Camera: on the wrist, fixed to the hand. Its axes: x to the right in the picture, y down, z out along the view.
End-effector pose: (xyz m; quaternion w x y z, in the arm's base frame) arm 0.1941 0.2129 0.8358 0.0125 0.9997 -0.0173 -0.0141
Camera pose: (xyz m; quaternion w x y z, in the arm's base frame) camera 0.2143 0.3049 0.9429 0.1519 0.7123 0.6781 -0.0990
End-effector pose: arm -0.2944 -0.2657 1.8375 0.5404 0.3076 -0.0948 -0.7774
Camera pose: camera -0.3040 -0.2222 1.7020 0.1156 -0.1380 -0.2232 0.9580
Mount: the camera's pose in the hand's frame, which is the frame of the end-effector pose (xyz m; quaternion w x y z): 0.0140 -0.0899 -0.1099 0.7036 -0.1542 -0.0778 -0.6893
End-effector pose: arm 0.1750 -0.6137 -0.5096 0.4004 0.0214 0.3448 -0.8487
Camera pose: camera 0.0767 -0.5171 -0.5466 0.2732 0.3504 -0.3571 0.8216
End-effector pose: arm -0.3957 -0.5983 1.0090 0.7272 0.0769 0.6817 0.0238
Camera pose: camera -0.5104 -0.6764 0.9757 0.5929 -0.5261 0.4724 -0.3854
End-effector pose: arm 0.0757 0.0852 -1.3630 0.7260 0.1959 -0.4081 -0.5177
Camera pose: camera 0.1117 0.0224 -1.4860 0.1524 0.2669 -0.1288 -0.9428
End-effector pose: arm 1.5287 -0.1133 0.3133 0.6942 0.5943 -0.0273 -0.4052
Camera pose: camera 1.5475 -0.0303 0.1988 0.2986 0.2984 0.3989 -0.8140
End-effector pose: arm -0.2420 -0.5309 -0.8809 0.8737 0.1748 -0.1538 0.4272
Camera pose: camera -0.1487 -0.5248 -0.9887 0.9242 0.1275 -0.1216 -0.3390
